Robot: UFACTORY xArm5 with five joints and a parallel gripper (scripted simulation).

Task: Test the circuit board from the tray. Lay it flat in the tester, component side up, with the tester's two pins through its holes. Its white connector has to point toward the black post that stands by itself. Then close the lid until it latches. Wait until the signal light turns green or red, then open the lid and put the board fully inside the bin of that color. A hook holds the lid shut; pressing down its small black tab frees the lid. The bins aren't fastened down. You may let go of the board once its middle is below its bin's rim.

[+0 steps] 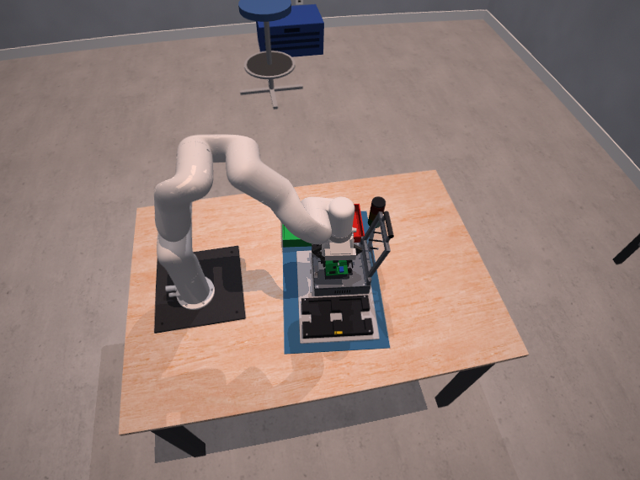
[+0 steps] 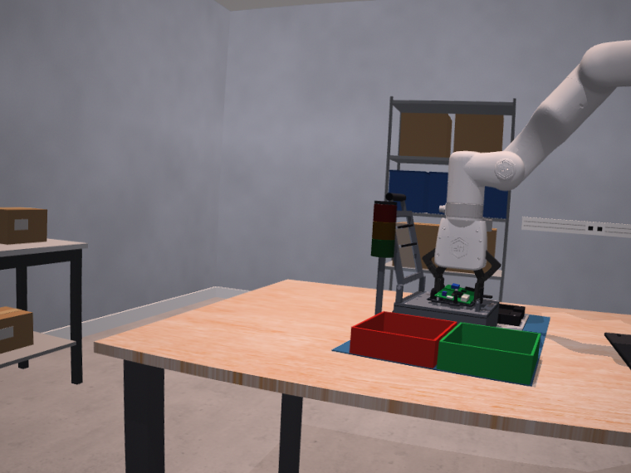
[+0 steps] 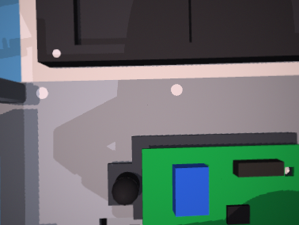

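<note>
Now: hand right at the green circuit board. The rest, counted from my hand: red bin (6 cm ahead, 20 cm to the left, 7 cm below); lid (12 cm ahead, 1 cm to the right, 10 cm above); green bin (9 cm behind, 21 cm to the left, 7 cm below).
</note>
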